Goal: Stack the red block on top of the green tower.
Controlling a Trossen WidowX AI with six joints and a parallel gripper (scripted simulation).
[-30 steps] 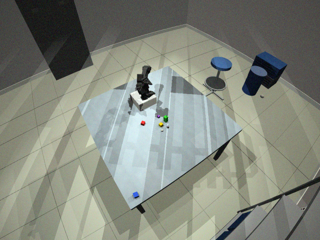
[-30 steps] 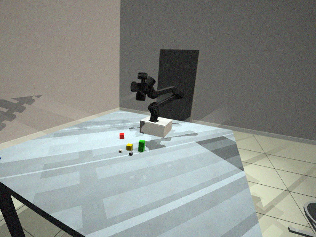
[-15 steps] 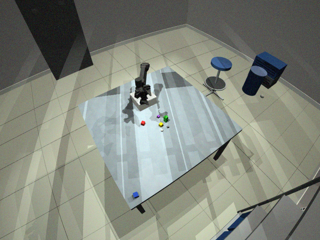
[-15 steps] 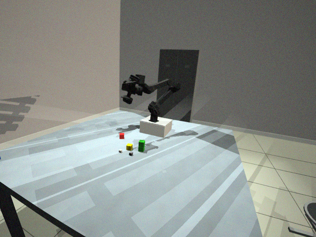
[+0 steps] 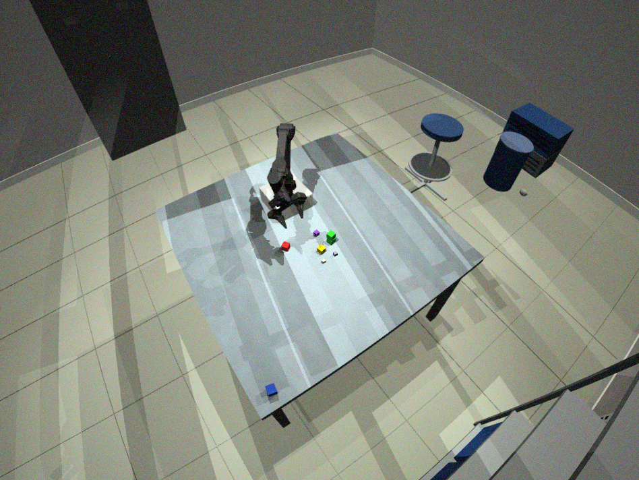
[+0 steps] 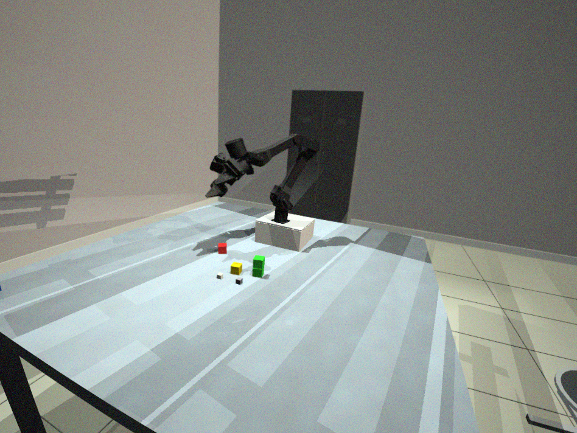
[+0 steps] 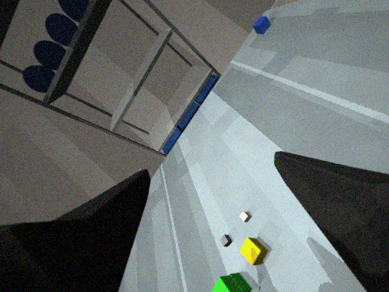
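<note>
Right now my gripper tip is 9 cm past the red block, 2 cm to the left of it and 25 cm above it. Also, from my gripper tip: purple block: 10 cm behind, 15 cm to the left, 26 cm below; then small white cube: 7 cm ahead, 11 cm to the left, 26 cm below; then yellow block: 1 cm ahead, 13 cm to the left, 25 cm below.
</note>
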